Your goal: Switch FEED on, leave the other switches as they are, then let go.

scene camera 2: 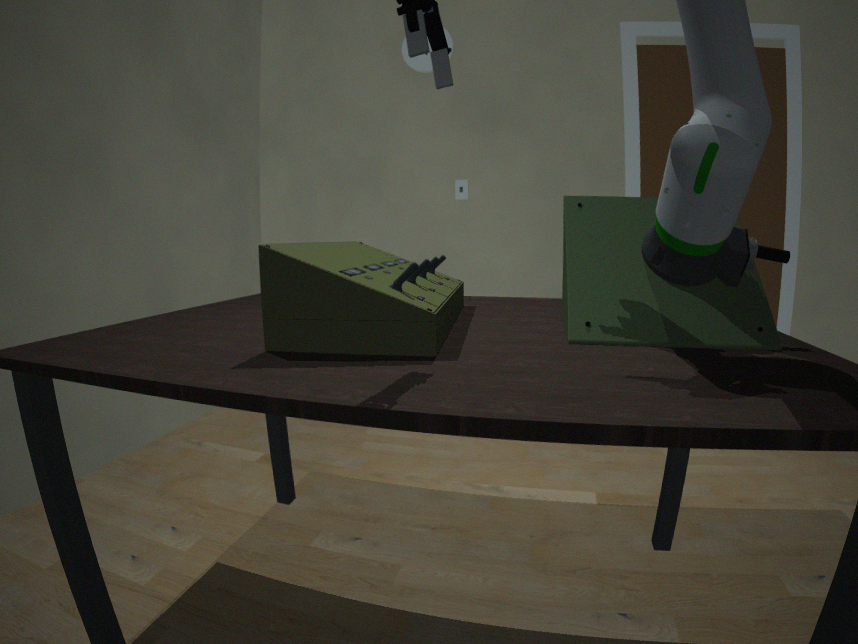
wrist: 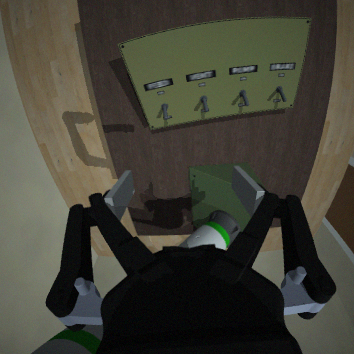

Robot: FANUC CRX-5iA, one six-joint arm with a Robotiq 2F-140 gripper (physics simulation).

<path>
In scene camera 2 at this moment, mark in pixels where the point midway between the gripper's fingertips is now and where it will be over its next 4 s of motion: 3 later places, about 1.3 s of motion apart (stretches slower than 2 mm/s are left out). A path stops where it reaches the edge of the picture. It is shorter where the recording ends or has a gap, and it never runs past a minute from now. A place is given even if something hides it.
My gripper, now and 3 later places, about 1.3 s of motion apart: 433,71; 437,232; 442,274; 429,257
</path>
